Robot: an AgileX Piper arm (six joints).
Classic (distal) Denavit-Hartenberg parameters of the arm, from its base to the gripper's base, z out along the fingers. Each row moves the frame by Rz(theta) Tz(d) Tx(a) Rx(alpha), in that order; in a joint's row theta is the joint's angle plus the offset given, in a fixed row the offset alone. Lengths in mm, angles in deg.
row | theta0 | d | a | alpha
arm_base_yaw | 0 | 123 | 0 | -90
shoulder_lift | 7.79 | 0 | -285.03 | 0
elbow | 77.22 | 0 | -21.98 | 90
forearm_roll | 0 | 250.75 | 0 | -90
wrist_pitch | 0 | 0 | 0 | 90
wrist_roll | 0 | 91 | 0 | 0
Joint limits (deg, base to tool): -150..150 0..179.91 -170..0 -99.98..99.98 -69.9..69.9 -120..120
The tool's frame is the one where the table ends.
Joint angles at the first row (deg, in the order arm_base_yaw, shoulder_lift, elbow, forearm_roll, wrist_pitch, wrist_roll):
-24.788, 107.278, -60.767, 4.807, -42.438, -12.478
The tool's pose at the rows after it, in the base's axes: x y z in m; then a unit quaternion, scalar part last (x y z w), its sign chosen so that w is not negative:
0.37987, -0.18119, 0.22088, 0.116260, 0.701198, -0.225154, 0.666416
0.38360, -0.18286, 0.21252, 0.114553, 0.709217, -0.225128, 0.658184
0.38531, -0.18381, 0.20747, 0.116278, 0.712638, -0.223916, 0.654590
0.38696, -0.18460, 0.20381, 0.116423, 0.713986, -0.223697, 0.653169
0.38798, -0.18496, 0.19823, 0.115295, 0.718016, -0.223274, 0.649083
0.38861, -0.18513, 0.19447, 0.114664, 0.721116, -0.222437, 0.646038
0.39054, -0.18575, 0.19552, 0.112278, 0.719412, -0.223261, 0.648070
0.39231, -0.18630, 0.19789, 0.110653, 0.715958, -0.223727, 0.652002
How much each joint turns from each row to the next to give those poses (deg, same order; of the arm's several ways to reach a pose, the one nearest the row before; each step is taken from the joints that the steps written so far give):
0.000, 2.315, -1.029, 0.088, 0.123, -0.366
0.001, 1.467, -0.617, 0.003, 0.403, -0.407
0.000, 0.841, -0.242, 0.137, 0.000, 0.026
-0.001, 0.718, -0.271, 0.000, -0.222, 0.001
0.000, 0.776, -0.002, -0.108, -0.136, -0.094
0.000, 0.501, 0.002, -0.110, -0.003, 0.001
0.000, 0.235, -0.573, -0.226, 0.002, -0.035
0.000, 0.090, -0.579, -0.237, -0.113, 0.126

